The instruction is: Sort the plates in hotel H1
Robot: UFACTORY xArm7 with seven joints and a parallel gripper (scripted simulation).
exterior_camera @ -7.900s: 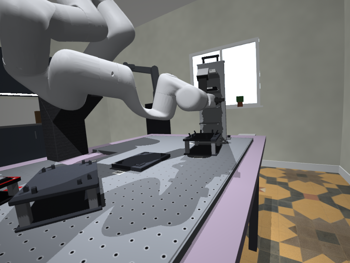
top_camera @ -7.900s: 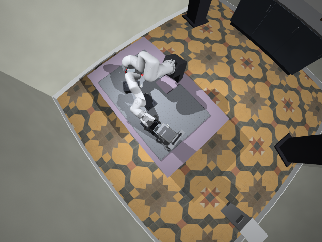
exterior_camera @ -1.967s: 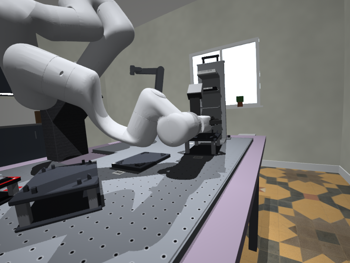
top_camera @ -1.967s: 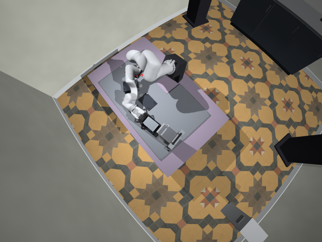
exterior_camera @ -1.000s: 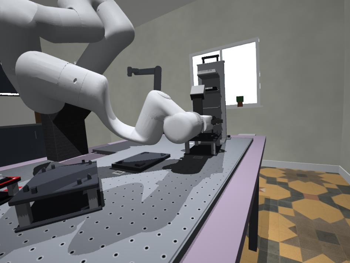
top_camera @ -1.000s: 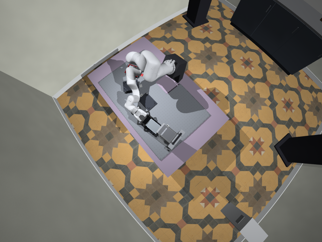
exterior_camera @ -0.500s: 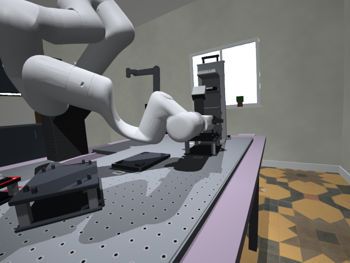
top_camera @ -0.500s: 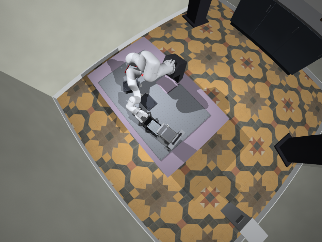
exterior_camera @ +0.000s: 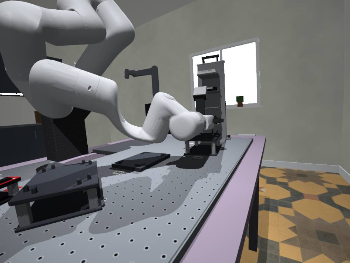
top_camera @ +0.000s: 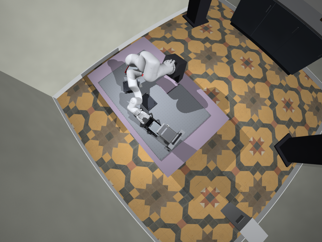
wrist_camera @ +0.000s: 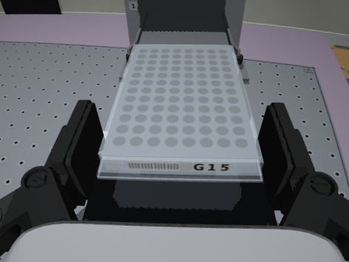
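My hand is 2 cm past the clear plate labelled G15, 5 cm to the right of it and 2 cm above it. Round my hand: slot mark 2 (13 cm behind, 19 cm to the left, 6 cm above); H1 deck label (13 cm behind, 7 cm to the left, 12 cm below); black plate labelled G51 (6 cm behind, 15 cm to the left, 14 cm above).
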